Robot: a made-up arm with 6 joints. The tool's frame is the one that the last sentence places.
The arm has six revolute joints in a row. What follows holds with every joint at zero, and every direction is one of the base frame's. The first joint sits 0.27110 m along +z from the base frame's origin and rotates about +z. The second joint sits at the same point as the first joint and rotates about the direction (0, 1, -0.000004). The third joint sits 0.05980 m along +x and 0.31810 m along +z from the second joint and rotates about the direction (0, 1, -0.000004). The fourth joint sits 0.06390 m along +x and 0.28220 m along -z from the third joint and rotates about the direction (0, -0.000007, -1). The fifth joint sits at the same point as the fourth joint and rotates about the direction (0, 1, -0.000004). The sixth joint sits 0.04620 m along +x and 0.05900 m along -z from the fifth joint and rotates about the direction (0, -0.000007, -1). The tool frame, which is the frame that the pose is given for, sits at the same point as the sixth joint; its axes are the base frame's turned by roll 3.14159, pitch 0.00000 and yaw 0.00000 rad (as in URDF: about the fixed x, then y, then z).
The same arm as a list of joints. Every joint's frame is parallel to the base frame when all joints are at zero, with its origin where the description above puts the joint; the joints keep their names.
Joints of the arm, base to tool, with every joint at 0 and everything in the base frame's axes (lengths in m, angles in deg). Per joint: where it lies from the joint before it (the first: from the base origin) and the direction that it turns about. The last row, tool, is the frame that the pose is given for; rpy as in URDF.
joint 1: xyz 0 0 0.2711 axis +z
joint 2: xyz 0 0 0 axis +y
joint 3: xyz 0.0598 0 0.3181 axis +y
joint 4: xyz 0.0639 0 -0.2822 axis -z
joint 5: xyz 0 0 0 axis +y
joint 6: xyz 0.0462 0 -0.059 axis -z
tool: xyz 0 0 0 rpy 180 0 0

